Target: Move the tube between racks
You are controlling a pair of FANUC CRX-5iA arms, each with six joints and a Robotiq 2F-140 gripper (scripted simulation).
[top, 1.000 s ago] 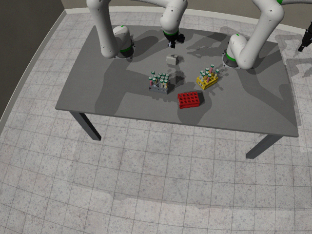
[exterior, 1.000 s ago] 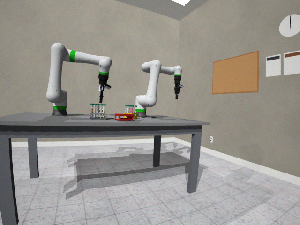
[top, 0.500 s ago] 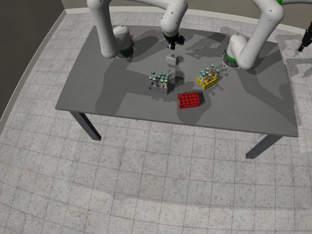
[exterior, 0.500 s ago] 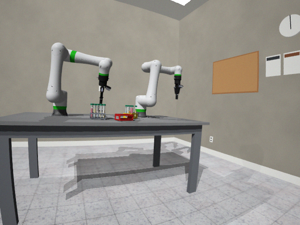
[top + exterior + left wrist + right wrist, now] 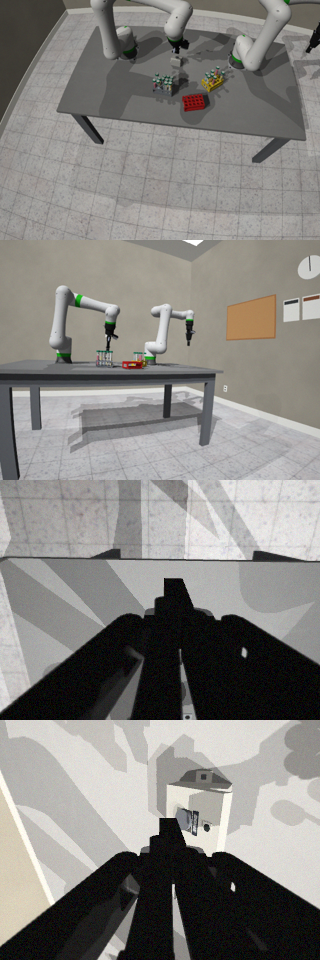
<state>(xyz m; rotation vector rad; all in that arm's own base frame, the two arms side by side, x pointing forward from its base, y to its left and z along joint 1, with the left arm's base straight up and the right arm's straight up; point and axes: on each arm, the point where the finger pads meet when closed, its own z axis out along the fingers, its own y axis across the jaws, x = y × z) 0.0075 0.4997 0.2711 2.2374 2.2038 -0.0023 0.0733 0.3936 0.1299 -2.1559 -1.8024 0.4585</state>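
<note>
Now: the small pale box 8 cm below my right hand and 1 cm behind it. Also, from my right hand: grey rack RA: 25 cm ahead, 10 cm below, 7 cm to the right; then green-capped tube marked h1: 22 cm ahead, 11 cm to the right, 6 cm below; then green-capped tube marked r4: 21 cm to the left, 18 cm ahead, 6 cm below.
</note>
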